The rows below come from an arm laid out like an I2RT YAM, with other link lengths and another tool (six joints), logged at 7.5 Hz.
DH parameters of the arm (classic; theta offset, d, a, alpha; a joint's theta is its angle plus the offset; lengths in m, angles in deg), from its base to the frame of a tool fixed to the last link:
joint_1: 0 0.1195 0.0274 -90
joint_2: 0 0 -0.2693 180
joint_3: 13.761 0 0.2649 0
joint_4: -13.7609 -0.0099 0.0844 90
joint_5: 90 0.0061 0 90
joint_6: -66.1 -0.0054 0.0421 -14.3
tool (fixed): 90 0.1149 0 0
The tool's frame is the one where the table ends.
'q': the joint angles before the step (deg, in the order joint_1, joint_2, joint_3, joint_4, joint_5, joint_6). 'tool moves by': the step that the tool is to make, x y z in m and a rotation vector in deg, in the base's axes. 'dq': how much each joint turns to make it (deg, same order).
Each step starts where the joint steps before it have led.
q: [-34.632 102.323 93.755 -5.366 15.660 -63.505]
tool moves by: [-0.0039 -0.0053 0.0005 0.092 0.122 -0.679]
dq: [-0.700 0.023 0.249 -0.379 -0.022 0.000]
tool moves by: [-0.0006 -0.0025 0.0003 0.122 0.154 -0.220]
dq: [-0.260 0.248 0.512 -0.460 -0.041 0.000]
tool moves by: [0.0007 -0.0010 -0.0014 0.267 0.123 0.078]
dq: [-0.067 0.244 0.204 -0.244 -0.176 0.109]
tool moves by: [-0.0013 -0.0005 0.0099 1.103 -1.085 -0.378]
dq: [0.025 0.184 2.481 -2.494 0.003 1.640]
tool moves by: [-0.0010 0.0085 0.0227 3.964 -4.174 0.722]
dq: [0.962 -0.208 4.921 -5.457 -1.224 5.705]
